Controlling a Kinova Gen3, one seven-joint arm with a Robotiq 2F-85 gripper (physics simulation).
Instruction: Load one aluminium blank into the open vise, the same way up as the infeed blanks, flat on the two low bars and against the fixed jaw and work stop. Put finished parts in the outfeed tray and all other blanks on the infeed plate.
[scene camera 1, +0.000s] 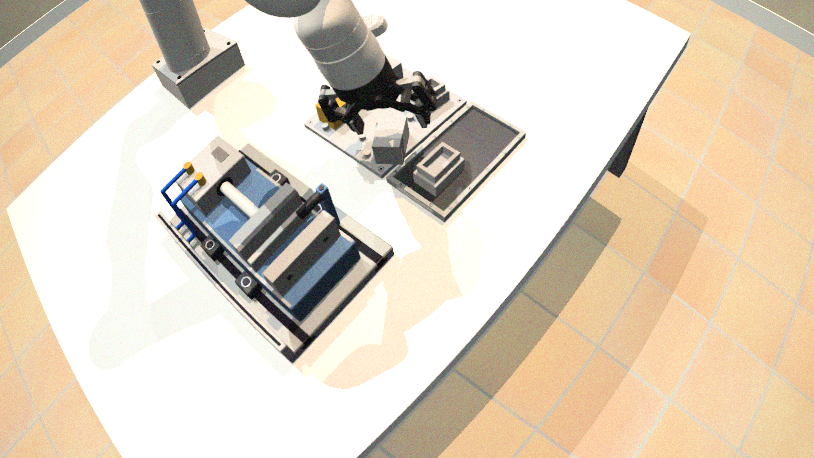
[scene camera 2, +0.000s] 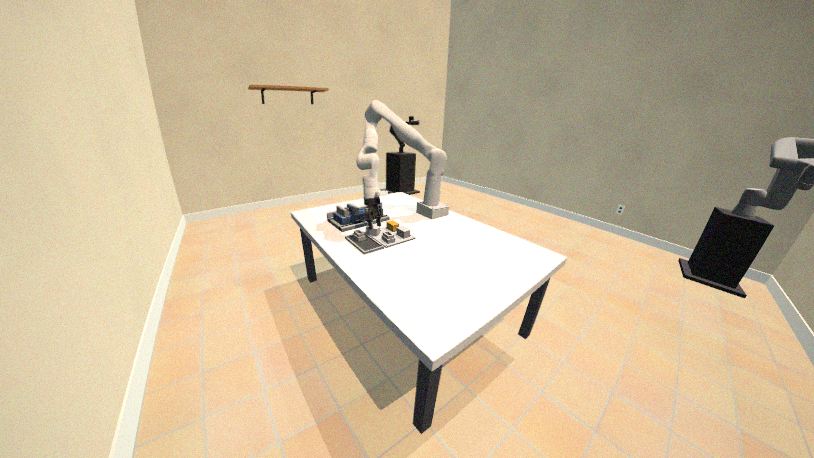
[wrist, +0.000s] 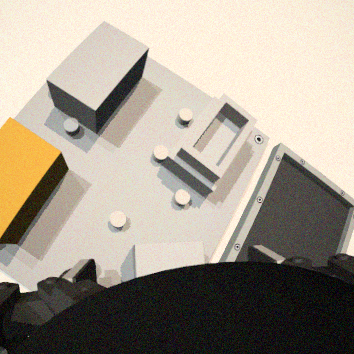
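Where they show: gripper, fingertip midpoint: (scene camera 1: 392, 126) (scene camera 2: 375, 228); arm's base, origin of the base link: (scene camera 1: 189, 58) (scene camera 2: 430, 203).
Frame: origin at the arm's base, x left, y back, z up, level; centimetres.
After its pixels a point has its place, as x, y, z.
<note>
My open, empty gripper (scene camera 1: 391, 124) {5.1, -45.7, -2.3} (scene camera 2: 373, 225) {5.1, -45.7, -2.3} (wrist: 175, 264) {5.1, -45.7, -2.3} hangs low over a plain grey blank (scene camera 1: 389, 149) {1.3, -48.0, -2.1} (scene camera 2: 373, 232) {5.7, -47.4, -3.8} (wrist: 170, 254) {5.9, -45.2, -1.8}, fingers apart on either side. That blank sits on the infeed plate (scene camera 1: 341, 141) {1.1, -39.0, -5.5} (wrist: 145, 175) {10.3, -42.1, -5.5}, turned relative to the other blocks; the wrist view cuts it off. Another plain grey blank (scene camera 2: 403, 231) {16.5, -37.9, -2.3} (wrist: 100, 65) {14.3, -36.4, -1.9} lies farther back. A pocketed part (scene camera 1: 438, 91) {14.8, -46.9, -2.6} (scene camera 2: 388, 236) {16.0, -46.7, -2.4} (wrist: 235, 135) {15.0, -46.4, -3.0} is on the plate near the tray. A similar pocketed part (scene camera 1: 438, 169) {2.0, -55.3, -2.2} (scene camera 2: 359, 234) {5.7, -55.4, -2.5} lies in the outfeed tray (scene camera 1: 483, 131) {13.8, -55.2, -5.7} (wrist: 300, 215) {13.2, -54.9, -5.7}. The vise (scene camera 1: 324, 284) {-18.4, -53.5, -2.0} (scene camera 2: 344, 218) {-12.5, -52.3, -0.8} is open.
A yellow block (scene camera 1: 327, 115) (scene camera 2: 392, 226) {7.8, -37.2, -2.7} (wrist: 27, 185) {5.7, -36.6, -2.0} stands on the infeed plate beside the gripper. Low round pegs (wrist: 118, 220) {6.6, -41.9, -4.7} rise from the plate. A blue post with a black rod (scene camera 1: 310, 205) {-13.0, -48.3, 3.1} stands at the vise. Blue pipes (scene camera 1: 177, 207) {-23.4, -32.7, 3.6} rise at its left end.
</note>
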